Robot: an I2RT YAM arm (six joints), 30 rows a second.
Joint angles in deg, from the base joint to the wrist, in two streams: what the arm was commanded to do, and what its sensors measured. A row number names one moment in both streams.
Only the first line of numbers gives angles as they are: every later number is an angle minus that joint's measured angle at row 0.
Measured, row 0: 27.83, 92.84, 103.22, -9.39, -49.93, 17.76
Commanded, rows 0 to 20: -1.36, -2.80, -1.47, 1.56, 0.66, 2.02; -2.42, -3.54, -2.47, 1.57, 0.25, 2.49; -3.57, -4.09, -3.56, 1.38, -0.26, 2.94; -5.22, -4.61, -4.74, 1.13, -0.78, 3.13; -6.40, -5.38, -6.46, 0.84, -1.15, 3.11; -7.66, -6.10, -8.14, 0.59, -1.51, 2.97; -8.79, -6.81, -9.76, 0.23, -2.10, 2.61; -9.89, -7.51, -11.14, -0.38, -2.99, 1.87; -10.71, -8.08, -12.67, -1.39, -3.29, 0.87; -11.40, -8.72, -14.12, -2.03, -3.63, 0.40; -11.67, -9.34, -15.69, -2.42, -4.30, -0.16; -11.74, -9.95, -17.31, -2.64, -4.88, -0.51; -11.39, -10.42, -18.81, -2.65, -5.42, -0.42; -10.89, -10.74, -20.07, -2.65, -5.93, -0.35; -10.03, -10.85, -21.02, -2.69, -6.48, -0.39; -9.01, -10.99, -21.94, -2.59, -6.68, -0.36; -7.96, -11.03, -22.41, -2.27, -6.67, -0.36; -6.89, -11.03, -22.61, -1.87, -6.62, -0.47; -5.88, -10.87, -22.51, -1.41, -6.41, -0.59; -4.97, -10.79, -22.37, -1.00, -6.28, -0.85; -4.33, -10.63, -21.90, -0.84, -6.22, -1.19
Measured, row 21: -6.07, -9.69, -21.44, -0.50, -6.25, 1.24
